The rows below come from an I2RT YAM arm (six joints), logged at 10 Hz.
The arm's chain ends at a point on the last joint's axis. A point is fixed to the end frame.
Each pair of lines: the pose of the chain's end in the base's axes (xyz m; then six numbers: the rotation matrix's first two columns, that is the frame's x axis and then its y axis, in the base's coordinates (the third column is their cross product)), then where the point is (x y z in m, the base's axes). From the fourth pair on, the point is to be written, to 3 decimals.
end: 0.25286, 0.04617, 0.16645, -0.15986, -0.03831, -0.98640, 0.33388, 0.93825, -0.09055
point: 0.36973 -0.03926 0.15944
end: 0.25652, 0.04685, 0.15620, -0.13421, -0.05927, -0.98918, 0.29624, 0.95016, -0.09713
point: 0.37701 -0.03364 0.15327
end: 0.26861, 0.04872, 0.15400, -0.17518, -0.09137, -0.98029, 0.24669, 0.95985, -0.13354
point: 0.39250 -0.02622 0.14752
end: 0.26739, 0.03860, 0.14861, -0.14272, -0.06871, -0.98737, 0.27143, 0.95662, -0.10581
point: 0.390 -0.039 0.145
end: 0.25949, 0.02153, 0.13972, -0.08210, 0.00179, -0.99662, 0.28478, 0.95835, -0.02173
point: 0.381 -0.057 0.138
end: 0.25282, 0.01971, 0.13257, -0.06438, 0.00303, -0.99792, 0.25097, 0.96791, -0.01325
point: 0.377 -0.054 0.133
